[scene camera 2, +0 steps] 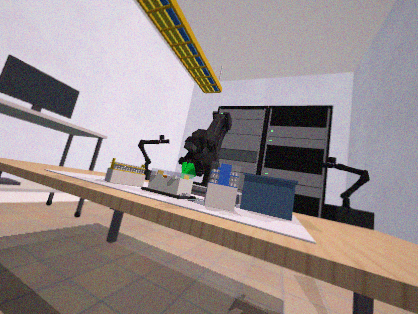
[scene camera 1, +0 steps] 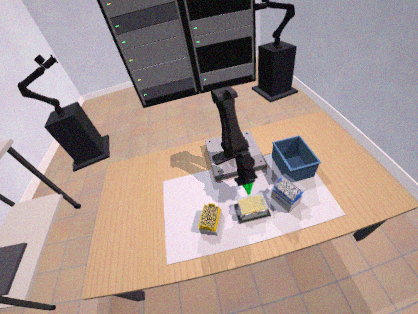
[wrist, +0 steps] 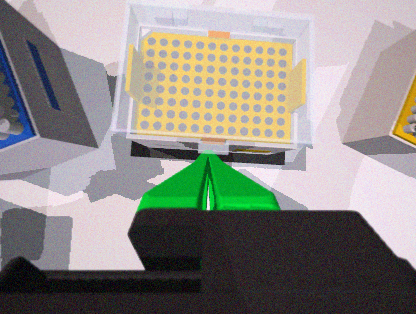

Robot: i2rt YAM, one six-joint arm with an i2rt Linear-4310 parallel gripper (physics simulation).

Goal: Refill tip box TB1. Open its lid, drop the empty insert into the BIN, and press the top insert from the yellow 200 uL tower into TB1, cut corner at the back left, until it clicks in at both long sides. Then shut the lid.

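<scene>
Tip box TB1 (scene camera 1: 254, 214) (scene camera 2: 170, 186) sits in a dark holder (scene camera 1: 246, 220) (wrist: 150, 152). Its clear lid (wrist: 301, 131) lies over it, apparently closed. Through the lid a yellow insert (scene camera 1: 251, 204) (wrist: 215, 91) with empty holes shows, its cut corner at the upper left of the wrist view. My gripper (scene camera 1: 248, 194) (scene camera 2: 188, 173) (wrist: 208, 157) is shut and empty, with its green fingertips at the lid's tab on the robot's side. Whether they touch it I cannot tell. The yellow tower (scene camera 1: 210, 218) (scene camera 2: 128, 170) (wrist: 408, 122) stands beside TB1, filled with tips.
A blue tower (scene camera 1: 287, 191) (scene camera 2: 221, 195) (wrist: 65, 95) stands on TB1's other side. The open blue BIN (scene camera 1: 300, 168) (scene camera 2: 269, 198) stands behind the blue tower. The towers and TB1 stand on a white mat (scene camera 1: 181, 246). My arm's base plate (scene camera 1: 216, 169) is behind TB1 in scene camera 1.
</scene>
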